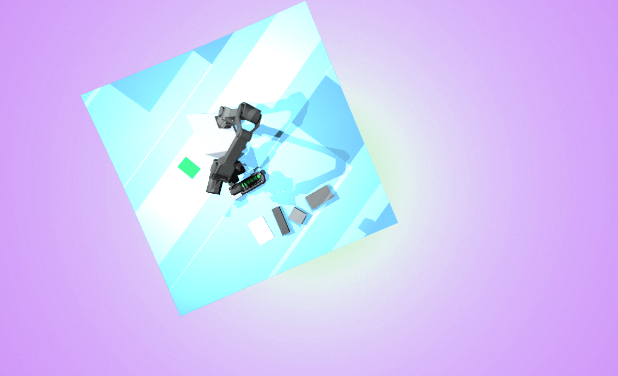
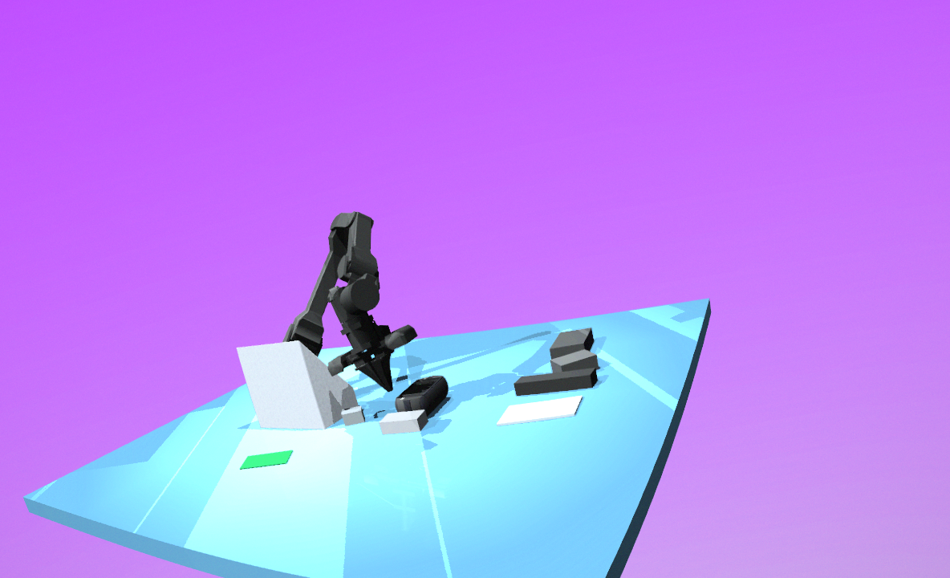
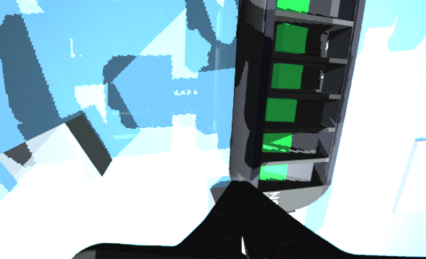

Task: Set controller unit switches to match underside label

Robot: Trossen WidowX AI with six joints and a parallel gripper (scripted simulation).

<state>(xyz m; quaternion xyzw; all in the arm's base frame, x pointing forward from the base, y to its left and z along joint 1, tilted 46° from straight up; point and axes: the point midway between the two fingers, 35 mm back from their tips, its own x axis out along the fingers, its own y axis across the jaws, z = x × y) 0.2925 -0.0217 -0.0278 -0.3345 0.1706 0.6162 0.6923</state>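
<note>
The light grey block is 5 cm ahead of my gripper tip, 5 cm to the right of it and 5 cm below it. The rest, counted from my gripper tip: white-grey cube 10 cm behind, 2 cm to the right, 5 cm below; green tile 16 cm behind, 25 cm to the right, 6 cm below; white plate 30 cm ahead, 1 cm to the left, 6 cm below.
</note>
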